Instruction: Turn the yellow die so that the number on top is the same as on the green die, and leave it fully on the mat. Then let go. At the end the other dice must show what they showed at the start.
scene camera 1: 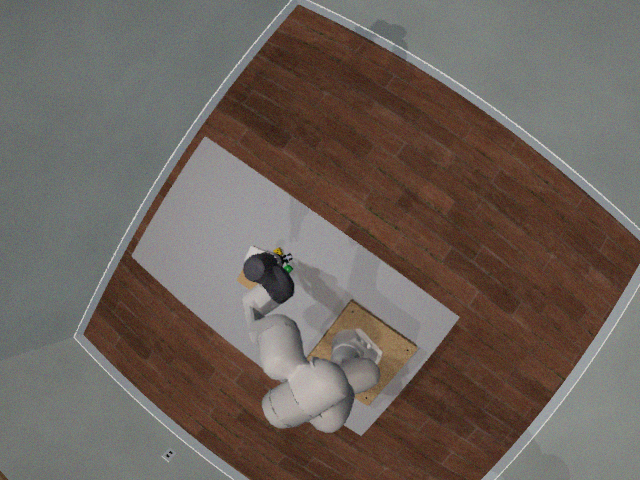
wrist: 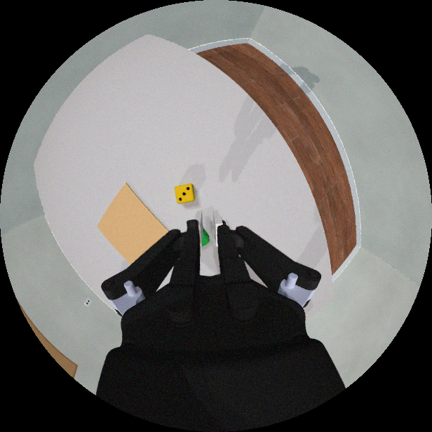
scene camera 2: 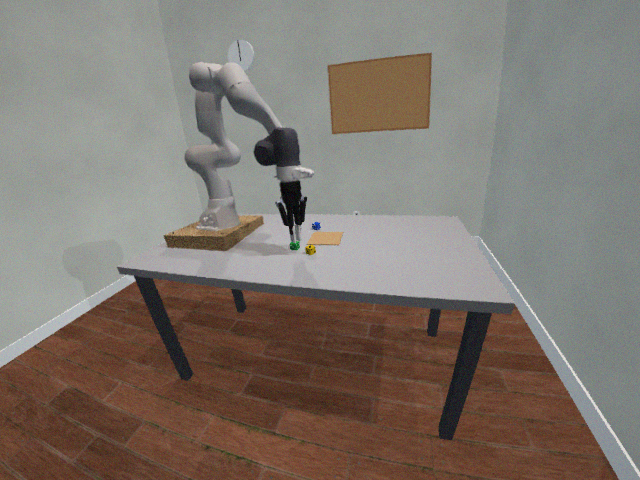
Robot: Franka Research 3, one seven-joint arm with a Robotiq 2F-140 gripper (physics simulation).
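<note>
The yellow die point(scene camera 1: 278, 251) point(scene camera 2: 310, 250) point(wrist: 184, 193) lies on the table off the mat, with three pips on the face seen in the wrist view. The green die point(scene camera 1: 287, 268) point(scene camera 2: 294, 245) point(wrist: 205, 238) is on the table close to it. In the wrist view the fingers hide most of the green die, and I cannot read its top number. My gripper point(scene camera 1: 287, 257) point(scene camera 2: 294, 238) point(wrist: 207, 218) points down near the green die, fingers nearly together with a narrow empty gap. The tan mat point(scene camera 1: 245, 280) point(scene camera 2: 325, 238) point(wrist: 132, 225) lies beside the dice, partly hidden by the arm in scene camera 1.
The blue die point(scene camera 2: 316, 226) lies behind the mat in scene camera 2. The arm's wooden base board point(scene camera 1: 398, 349) point(scene camera 2: 193, 241) stands on the grey table point(scene camera 1: 206, 206) point(scene camera 2: 403, 263) point(wrist: 125, 115). The long table edge lies beyond the yellow die.
</note>
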